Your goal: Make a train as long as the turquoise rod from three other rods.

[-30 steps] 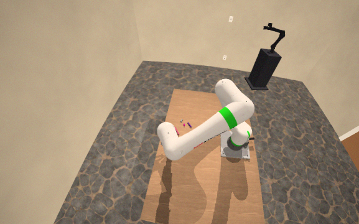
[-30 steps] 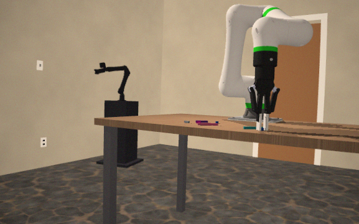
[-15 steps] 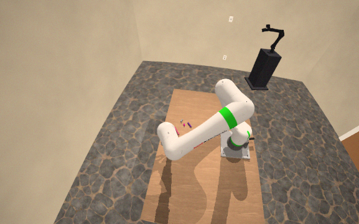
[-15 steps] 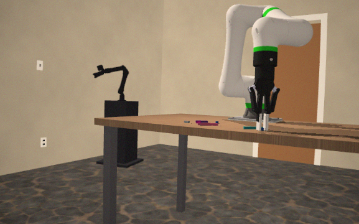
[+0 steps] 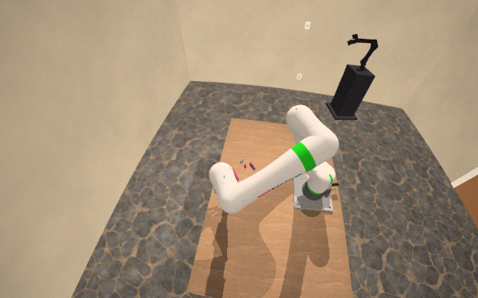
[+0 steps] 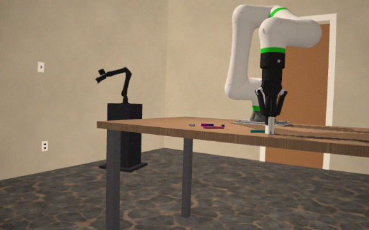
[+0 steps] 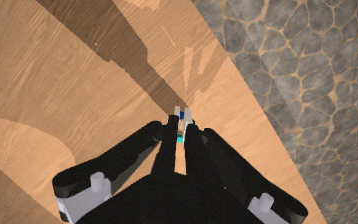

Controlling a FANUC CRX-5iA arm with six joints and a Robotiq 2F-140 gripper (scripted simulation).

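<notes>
Now: the turquoise rod 30 mm behind my hand, 30 mm to the right of it and 30 mm below it. The rest, counted from my hand: pink rod: 70 mm behind, 240 mm to the right, 30 mm below; magenta rod: 140 mm behind, 300 mm to the right, 30 mm below; purple rod: 200 mm behind, 300 mm to the right, 30 mm below.
</notes>
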